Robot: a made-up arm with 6 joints.
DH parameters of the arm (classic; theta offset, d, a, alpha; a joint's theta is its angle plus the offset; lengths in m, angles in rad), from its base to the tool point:
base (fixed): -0.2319 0 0.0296 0
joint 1: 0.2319 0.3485 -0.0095 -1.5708
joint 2: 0.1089 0 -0.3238 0
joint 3: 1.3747 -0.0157 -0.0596 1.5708
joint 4: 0 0.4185 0.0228 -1.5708
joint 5: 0 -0.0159 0.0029 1.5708
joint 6: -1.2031 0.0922 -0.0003 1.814
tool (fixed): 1.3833 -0.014 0 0
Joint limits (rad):
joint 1: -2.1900..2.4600
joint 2: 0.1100..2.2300
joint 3: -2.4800..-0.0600
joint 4: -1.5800..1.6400
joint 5: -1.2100..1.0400
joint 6: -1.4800..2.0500
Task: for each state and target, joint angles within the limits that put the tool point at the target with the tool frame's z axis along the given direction. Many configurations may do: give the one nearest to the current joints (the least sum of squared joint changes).
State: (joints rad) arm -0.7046 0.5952 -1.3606 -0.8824 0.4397 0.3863
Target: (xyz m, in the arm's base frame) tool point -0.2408 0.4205 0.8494 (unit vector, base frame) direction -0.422 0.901 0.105
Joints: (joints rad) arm -1.1818 0.1122 -2.0256 -0.6454 0.9532 0.2420
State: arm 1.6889 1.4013 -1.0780 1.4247 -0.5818 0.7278
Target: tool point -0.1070 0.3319 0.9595 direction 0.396 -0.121 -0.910
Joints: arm 2.1093 1.3697 -1.8028 1.5971 -0.8667 0.3381
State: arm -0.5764 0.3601 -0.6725 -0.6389 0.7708 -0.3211
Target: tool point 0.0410 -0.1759 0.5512 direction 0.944 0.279 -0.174
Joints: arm -0.6473 0.1135 -0.2435 -1.1341 1.0400 -1.0384
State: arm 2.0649 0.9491 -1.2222 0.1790 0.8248 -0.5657
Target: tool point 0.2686 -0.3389 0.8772 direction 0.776 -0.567 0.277
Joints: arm 2.3296 0.1100 -1.8217 0.9068 0.9259 -0.9944
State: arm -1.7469 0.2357 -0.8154 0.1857 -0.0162 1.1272
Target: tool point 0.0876 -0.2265 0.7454 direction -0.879 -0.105 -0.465
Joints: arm -1.3117 0.6275 -0.8812 0.3621 0.3086 1.3483
